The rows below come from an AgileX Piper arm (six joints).
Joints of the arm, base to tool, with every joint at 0 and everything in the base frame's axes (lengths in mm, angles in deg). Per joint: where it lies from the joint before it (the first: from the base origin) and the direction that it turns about. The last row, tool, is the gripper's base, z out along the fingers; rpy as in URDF.
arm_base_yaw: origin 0 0 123 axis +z
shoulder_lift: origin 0 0 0 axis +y
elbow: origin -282.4 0 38.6 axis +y
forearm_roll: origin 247.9 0 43.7 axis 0.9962 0 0.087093
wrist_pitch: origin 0 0 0 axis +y
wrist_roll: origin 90.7 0 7.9 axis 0.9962 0 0.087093
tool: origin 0 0 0 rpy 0 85.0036 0
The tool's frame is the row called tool.
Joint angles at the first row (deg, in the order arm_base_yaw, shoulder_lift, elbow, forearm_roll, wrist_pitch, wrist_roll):
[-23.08 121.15 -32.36 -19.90 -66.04 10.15]
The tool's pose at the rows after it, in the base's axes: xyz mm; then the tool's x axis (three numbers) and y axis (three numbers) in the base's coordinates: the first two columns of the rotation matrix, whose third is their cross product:
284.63, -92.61, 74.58, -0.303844, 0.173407, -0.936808, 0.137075, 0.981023, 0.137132
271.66, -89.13, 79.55, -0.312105, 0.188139, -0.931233, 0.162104, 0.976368, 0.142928
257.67, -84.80, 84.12, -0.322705, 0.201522, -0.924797, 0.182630, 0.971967, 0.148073
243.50, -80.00, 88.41, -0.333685, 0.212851, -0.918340, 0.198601, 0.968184, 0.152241
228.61, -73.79, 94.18, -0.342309, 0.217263, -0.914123, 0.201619, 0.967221, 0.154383
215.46, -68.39, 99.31, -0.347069, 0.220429, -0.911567, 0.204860, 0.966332, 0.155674
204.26, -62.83, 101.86, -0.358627, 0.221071, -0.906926, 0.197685, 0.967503, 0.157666
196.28, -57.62, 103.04, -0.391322, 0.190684, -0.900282, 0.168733, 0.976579, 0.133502
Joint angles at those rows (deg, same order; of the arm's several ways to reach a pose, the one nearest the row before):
[-23.08 118.94 -29.40 -18.49 -66.05 10.15]
[-23.08 116.57 -26.14 -17.13 -66.04 10.15]
[-23.08 114.12 -22.70 -16.05 -66.04 10.15]
[-23.08 111.67 -19.29 -15.24 -66.04 10.15]
[-23.08 108.67 -15.68 -15.15 -66.04 10.15]
[-23.08 105.90 -12.55 -15.01 -66.04 10.15]
[-23.08 103.93 -9.93 -15.54 -66.04 10.15]
[-23.08 102.08 -8.24 -16.95 -64.42 8.80]

